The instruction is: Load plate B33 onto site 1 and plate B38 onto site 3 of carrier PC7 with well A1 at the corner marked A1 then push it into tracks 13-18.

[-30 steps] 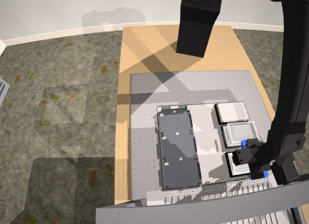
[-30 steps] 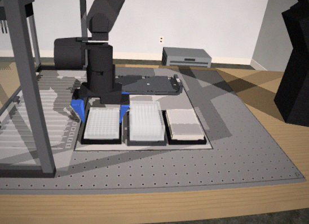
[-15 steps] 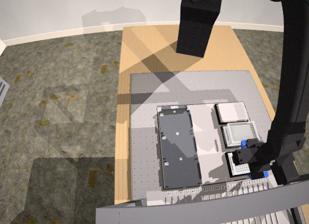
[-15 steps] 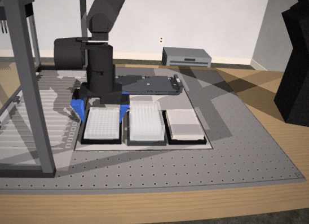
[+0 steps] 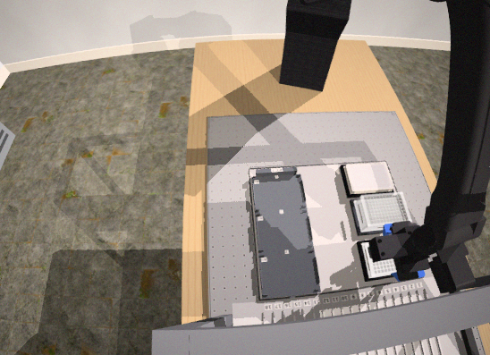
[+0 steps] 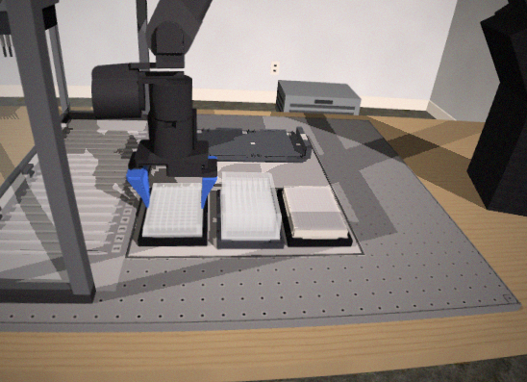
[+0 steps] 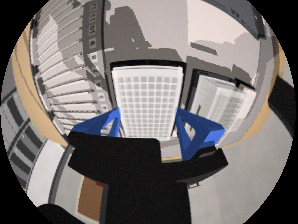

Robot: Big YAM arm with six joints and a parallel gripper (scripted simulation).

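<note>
Now: the nest S3 2 cm below my hand. From my hand the other things lie so: white 96-well plate B38: 1 cm below; then dark plate carrier PC7: 22 cm to the right, 16 cm behind, 1 cm below; then nest S1: 21 cm behind, 6 cm to the left, 2 cm below.
</note>
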